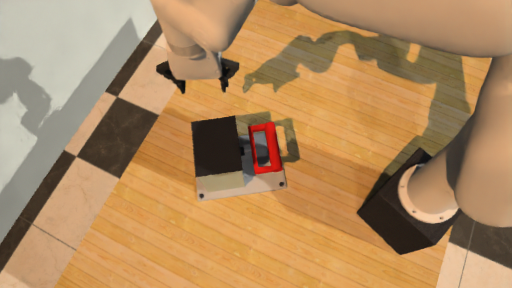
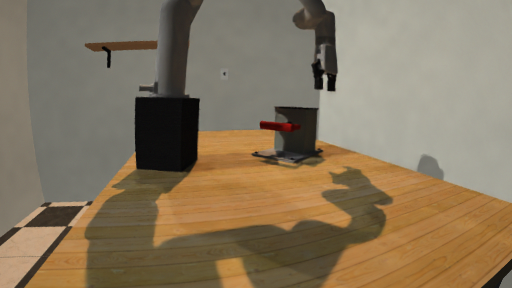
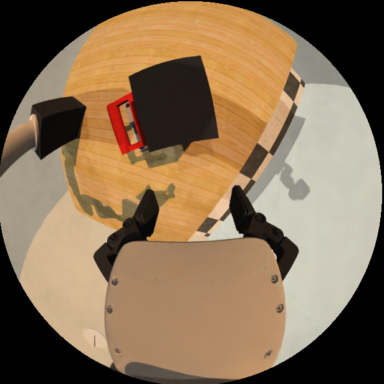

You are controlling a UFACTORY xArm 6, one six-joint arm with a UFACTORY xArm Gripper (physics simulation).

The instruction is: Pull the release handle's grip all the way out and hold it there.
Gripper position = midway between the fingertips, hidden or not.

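Observation:
A base plate [image 1: 254, 183] is visible. A red release handle grip [image 1: 275, 159], [image 3: 113, 110] is present, as is the gripper [image 1: 204, 87], [image 2: 325, 90], [image 3: 193, 197].

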